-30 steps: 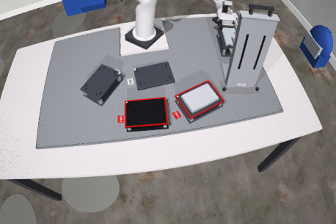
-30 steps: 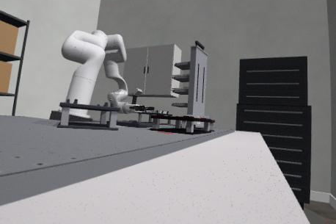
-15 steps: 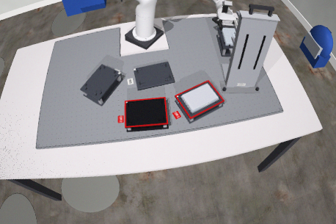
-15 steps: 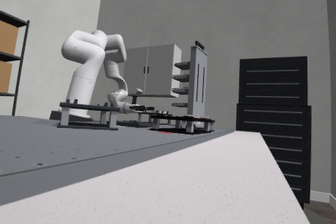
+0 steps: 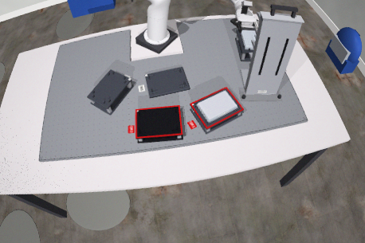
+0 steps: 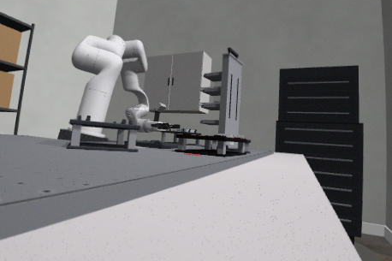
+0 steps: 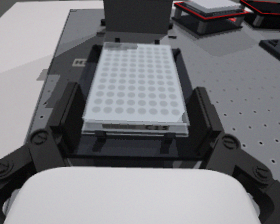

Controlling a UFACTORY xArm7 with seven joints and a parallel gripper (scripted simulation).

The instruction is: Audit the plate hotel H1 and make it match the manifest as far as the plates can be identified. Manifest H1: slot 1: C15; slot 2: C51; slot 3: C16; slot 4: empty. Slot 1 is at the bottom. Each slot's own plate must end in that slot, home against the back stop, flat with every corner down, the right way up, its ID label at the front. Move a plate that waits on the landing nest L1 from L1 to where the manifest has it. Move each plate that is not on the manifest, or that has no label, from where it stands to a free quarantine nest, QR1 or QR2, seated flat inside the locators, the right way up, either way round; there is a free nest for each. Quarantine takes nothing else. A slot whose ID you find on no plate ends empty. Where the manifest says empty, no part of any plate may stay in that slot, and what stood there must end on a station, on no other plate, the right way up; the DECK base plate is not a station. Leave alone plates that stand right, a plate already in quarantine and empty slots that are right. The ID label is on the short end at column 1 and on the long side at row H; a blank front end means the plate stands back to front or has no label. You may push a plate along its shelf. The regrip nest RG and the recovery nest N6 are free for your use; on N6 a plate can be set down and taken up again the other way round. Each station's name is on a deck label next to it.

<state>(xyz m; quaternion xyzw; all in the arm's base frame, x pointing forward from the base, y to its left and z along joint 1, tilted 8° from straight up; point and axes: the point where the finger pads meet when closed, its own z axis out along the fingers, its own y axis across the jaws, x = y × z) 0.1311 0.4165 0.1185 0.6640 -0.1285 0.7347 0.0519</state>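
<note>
The RG label is 8 cm below my hand, 5 cm behind it and 1 cm to the left of it. Also, from my hand: H1 label: 20 cm ahead, 8 cm below, 5 cm to the left; white plate: 35 cm ahead, 29 cm to the right, 4 cm below; plate labelled C16: 23 cm ahead, 18 cm above, 6 cm to the right.
</note>
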